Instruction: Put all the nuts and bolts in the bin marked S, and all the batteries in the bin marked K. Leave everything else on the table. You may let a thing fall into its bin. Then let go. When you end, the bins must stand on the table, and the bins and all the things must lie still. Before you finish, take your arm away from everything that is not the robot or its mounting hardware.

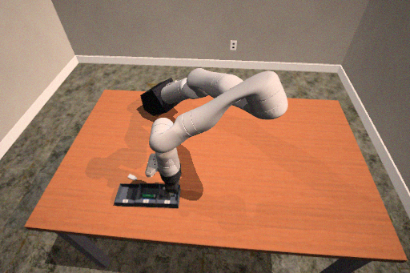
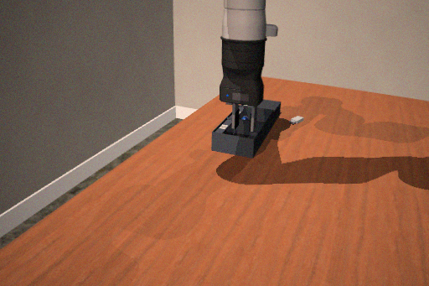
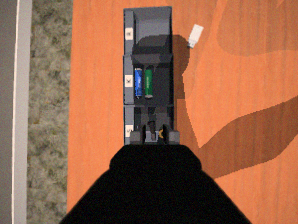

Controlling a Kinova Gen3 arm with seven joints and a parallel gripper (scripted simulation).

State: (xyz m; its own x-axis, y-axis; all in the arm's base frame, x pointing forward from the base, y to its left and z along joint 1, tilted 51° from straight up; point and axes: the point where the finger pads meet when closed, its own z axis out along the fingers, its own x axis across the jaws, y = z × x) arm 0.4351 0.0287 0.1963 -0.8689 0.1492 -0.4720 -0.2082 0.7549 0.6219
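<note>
The black bolt is 4 cm below my hand. Also, from my hand: three-compartment bin tray 8 cm to the right, 4 cm below, 3 cm ahead; then green battery 8 cm to the right, 4 cm below, 3 cm ahead; then yellow nut 5 cm below, 2 cm behind, 1 cm to the left.
</note>
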